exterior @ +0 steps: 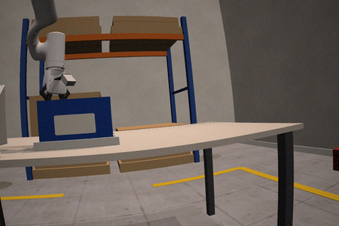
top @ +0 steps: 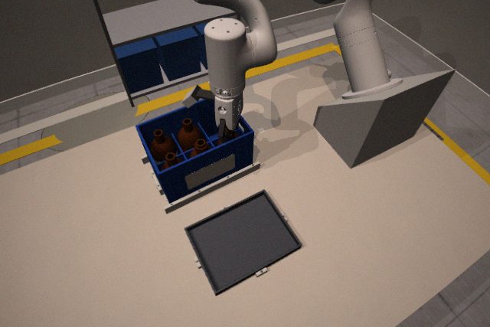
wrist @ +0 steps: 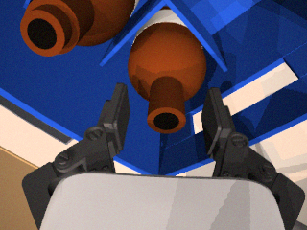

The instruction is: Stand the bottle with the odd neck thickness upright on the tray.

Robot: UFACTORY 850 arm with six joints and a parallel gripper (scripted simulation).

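Right now the brown bottle is 9 cm ahead of my hand, 7 cm below it and 2 cm to the left of it. Also, from my hand: dark grey tray: 25 cm to the left, 15 cm below, 6 cm ahead; crate: 9 cm ahead, 7 cm below, 3 cm to the right.
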